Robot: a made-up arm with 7 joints. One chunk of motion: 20 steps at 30 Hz.
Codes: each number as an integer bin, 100 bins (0 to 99) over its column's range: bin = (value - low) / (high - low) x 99, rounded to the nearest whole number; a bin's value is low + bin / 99 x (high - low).
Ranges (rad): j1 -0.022..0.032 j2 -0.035..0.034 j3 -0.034..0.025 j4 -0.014..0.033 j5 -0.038..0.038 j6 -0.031..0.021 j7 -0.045..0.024
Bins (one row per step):
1: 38 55 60 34 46 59 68
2: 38 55 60 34 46 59 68
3: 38 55 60 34 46 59 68
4: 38 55 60 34 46 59 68
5: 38 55 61 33 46 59 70
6: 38 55 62 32 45 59 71
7: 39 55 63 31 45 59 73
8: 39 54 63 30 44 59 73
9: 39 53 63 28 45 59 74
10: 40 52 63 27 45 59 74
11: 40 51 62 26 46 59 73
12: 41 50 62 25 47 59 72
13: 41 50 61 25 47 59 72
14: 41 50 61 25 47 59 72
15: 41 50 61 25 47 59 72
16: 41 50 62 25 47 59 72
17: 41 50 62 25 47 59 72
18: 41 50 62 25 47 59 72
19: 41 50 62 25 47 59 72
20: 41 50 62 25 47 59 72
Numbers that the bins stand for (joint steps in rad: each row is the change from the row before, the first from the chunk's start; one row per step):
1: -0.00127 0.00333 0.00176 0.00214 -0.00269 -0.00001 0.00239
2: -0.00127 0.00333 0.00176 0.00214 -0.00269 -0.00001 0.00239
3: -0.00127 0.00333 0.00176 0.00214 -0.00269 -0.00001 0.00239
4: -0.00127 0.00333 0.00176 0.00214 -0.00269 -0.00001 0.00239
5: -0.00127 0.00333 0.00235 0.00167 -0.00269 -0.00001 0.00379
6: -0.00127 0.00333 0.00295 0.00119 -0.00345 -0.00001 0.00448
7: -0.00073 0.00333 0.00355 0.00072 -0.00345 -0.00001 0.00588
8: -0.00073 0.00264 0.00355 0.00024 -0.00422 -0.00001 0.00588
9: -0.00073 0.00194 0.00355 -0.00071 -0.00345 -0.00001 0.00658
10: -0.00018 0.00124 0.00355 -0.00118 -0.00345 -0.00001 0.00658
11: -0.00018 0.00055 0.00295 -0.00166 -0.00269 -0.00001 0.00588
12: 0.00036 -0.00015 0.00295 -0.00213 -0.00192 -0.00001 0.00518
13: 0.00036 -0.00015 0.00235 -0.00213 -0.00192 -0.00001 0.00518
14: 0.00036 -0.00015 0.00235 -0.00213 -0.00192 -0.00001 0.00518
15: 0.00036 -0.00015 0.00235 -0.00213 -0.00192 -0.00001 0.00518
16: 0.00036 -0.00015 0.00295 -0.00213 -0.00192 -0.00001 0.00518
17: 0.00036 -0.00015 0.00295 -0.00213 -0.00192 -0.00001 0.00518
18: 0.00036 -0.00015 0.00295 -0.00213 -0.00192 -0.00001 0.00518
19: 0.00036 -0.00015 0.00295 -0.00213 -0.00192 -0.00001 0.00518
20: 0.00036 -0.00015 0.00295 -0.00213 -0.00192 -0.00001 0.00518

